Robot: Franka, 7 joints.
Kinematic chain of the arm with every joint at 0, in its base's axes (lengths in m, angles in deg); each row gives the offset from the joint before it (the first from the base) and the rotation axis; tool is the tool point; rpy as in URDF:
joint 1: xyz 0 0 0.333 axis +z
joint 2: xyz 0 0 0 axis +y
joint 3: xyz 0 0 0.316 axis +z
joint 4: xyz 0.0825 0 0 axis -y
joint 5: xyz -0.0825 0 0.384 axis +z
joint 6: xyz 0 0 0 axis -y
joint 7: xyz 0.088 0 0 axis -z
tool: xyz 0 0 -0.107 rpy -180 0 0
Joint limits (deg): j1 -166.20..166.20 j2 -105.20..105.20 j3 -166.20..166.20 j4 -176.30..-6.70 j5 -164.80..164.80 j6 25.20..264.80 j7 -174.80..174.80
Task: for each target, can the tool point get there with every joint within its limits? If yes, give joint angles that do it. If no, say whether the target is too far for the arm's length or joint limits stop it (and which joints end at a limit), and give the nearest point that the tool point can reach.
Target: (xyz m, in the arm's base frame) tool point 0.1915 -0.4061 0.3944
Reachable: yes | joints 46.27 5.62 -102.19 -152.63 32.85 221.04 -67.71
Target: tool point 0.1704 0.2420 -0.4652
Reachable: no: joint limits stop it (at a limit: joint 2) | nearest point 0.1692 0.2403 -0.3607 | short by 0.105 m
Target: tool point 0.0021 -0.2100 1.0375
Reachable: yes | joints 126.86 -54.78 26.83 -64.30 115.52 197.48 -78.20
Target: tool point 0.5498 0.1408 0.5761
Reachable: yes | joints -22.90 -8.63 34.27 -115.98 -45.00 147.62 118.15
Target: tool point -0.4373 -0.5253 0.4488
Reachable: yes | joints 86.49 -83.43 102.52 -63.56 -91.10 48.27 -132.66
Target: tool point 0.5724 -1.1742 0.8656
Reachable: no: too far | nearest point 0.3481 -0.7141 0.6569 | short by 0.553 m
